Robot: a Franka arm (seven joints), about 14 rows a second.
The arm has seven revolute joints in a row. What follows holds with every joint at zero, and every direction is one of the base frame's.
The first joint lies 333 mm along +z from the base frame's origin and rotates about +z.
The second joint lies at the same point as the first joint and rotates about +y.
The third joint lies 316 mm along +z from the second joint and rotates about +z.
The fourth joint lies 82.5 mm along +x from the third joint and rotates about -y.
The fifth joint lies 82.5 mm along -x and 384 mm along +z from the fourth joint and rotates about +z.
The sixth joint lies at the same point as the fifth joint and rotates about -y.
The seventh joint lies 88 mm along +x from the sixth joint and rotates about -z.
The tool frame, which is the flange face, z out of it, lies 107 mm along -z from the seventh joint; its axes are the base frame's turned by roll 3.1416, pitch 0 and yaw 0 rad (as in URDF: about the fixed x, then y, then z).
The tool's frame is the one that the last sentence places.
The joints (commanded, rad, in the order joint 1, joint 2, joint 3, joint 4, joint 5, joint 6, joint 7), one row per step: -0.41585, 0.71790, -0.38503, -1.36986, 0.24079, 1.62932, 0.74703; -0.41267, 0.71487, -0.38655, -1.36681, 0.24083, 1.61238, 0.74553; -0.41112, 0.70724, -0.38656, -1.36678, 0.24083, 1.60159, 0.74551; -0.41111, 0.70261, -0.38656, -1.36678, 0.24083, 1.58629, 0.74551; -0.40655, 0.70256, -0.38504, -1.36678, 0.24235, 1.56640, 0.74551; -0.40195, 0.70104, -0.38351, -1.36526, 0.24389, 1.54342, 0.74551; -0.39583, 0.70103, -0.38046, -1.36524, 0.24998, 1.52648, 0.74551; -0.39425, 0.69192, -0.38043, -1.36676, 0.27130, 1.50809, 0.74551; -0.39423, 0.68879, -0.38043, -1.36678, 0.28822, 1.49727, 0.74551; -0.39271, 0.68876, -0.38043, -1.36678, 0.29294, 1.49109, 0.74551; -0.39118, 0.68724, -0.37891, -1.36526, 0.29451, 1.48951, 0.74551
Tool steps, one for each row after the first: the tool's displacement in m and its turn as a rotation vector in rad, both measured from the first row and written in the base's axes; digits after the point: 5 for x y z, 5 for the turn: 0.00018, 0.00238, 0.00275, 0.00880, 0.00649, 0.00356; 0.00014, 0.00410, 0.00734, 0.01360, 0.00684, 0.00479; -0.00110, 0.00552, 0.00980, 0.02293, 0.01302, 0.00432; -0.00038, 0.01059, 0.00898, 0.03922, 0.02520, 0.00879; 0.00045, 0.01586, 0.00967, 0.05616, 0.03712, 0.01365; 0.00287, 0.02247, 0.00883, 0.07389, 0.04410, 0.01928; 0.00345, 0.02675, 0.01359, 0.09800, 0.03509, 0.01216; 0.00392, 0.02911, 0.01534, 0.11536, 0.02813, 0.00581; 0.00435, 0.03089, 0.01522, 0.12283, 0.02920, 0.00553; 0.00583, 0.03251, 0.01660, 0.12429, 0.02649, 0.00817
